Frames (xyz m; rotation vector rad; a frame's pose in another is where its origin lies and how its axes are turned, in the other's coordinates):
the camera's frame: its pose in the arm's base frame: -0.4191 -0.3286 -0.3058 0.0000 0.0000 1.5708
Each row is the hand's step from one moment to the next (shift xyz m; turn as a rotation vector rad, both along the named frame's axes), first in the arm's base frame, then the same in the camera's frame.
Working: the arm's base frame: its pose in the camera's frame: 0.3286 -0.4191 0.3058 0.0000 0.0000 -1.5708

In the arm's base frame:
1: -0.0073 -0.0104 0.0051 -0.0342 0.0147 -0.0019
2: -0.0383 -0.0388 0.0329 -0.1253 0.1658 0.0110
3: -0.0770 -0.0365 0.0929 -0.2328 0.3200 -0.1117
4: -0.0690 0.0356 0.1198 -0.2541 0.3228 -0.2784
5: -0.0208 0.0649 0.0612 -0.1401 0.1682 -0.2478
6: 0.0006 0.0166 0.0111 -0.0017 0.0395 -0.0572
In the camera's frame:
1: -0.0104 0.0073 0.0051 0.0147 0.0342 -0.0019
2: -0.0388 0.0383 0.0329 0.1658 0.1253 0.0110
3: -0.0365 0.0770 0.0929 0.3200 0.2328 -0.1117
4: 0.0356 0.0690 0.1198 0.3228 0.2541 -0.2784
5: 0.0649 0.0208 0.0612 0.1682 0.1401 -0.2478
6: 0.0166 -0.0006 0.0111 0.0395 0.0017 -0.0572

